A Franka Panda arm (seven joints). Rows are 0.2 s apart.
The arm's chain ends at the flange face. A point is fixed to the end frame.
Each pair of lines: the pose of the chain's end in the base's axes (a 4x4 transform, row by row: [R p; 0 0 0 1], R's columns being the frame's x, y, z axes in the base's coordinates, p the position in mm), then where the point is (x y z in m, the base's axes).
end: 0.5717 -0.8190 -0.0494 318.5; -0.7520 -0.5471 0.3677 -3.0; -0.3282 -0.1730 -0.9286 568.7; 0 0 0 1
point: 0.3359 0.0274 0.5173
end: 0.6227 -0.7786 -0.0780 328.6; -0.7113 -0.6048 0.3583 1.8; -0.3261 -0.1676 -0.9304 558.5; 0 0 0 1
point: 0.3437 0.0330 0.5069
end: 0.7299 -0.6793 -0.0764 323.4; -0.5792 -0.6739 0.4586 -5.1; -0.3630 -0.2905 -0.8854 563.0; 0 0 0 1
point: 0.3368 0.0340 0.5166
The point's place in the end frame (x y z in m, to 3 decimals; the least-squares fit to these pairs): 0.004 -0.022 0.058
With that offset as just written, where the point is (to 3 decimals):
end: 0.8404 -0.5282 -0.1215 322.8; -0.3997 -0.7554 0.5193 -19.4; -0.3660 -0.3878 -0.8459 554.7; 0 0 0 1
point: 0.331 0.026 0.513
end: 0.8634 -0.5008 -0.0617 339.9; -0.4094 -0.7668 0.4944 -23.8; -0.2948 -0.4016 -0.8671 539.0; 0 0 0 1
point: 0.351 0.020 0.496
